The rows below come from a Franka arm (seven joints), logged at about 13 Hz.
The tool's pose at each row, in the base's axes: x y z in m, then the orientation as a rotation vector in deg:
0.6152, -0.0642, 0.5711, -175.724, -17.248, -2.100
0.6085, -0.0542, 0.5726, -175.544, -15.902, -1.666
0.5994, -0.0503, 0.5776, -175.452, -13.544, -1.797
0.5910, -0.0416, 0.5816, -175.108, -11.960, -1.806
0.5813, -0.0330, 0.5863, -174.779, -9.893, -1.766
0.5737, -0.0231, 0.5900, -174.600, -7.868, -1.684
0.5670, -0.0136, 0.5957, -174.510, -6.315, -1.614
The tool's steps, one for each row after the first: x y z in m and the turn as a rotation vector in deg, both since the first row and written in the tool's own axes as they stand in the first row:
-0.0046, -0.0112, -0.0010, 0.323, -0.223, 0.871
-0.0126, -0.0171, -0.0059, 0.579, -0.065, 2.393
-0.0190, -0.0274, -0.0095, 1.020, 0.018, 3.411
-0.0268, -0.0380, -0.0138, 1.460, 0.079, 4.750
-0.0322, -0.0494, -0.0171, 1.728, 0.093, 6.071
-0.0368, -0.0603, -0.0223, 1.873, 0.093, 7.088

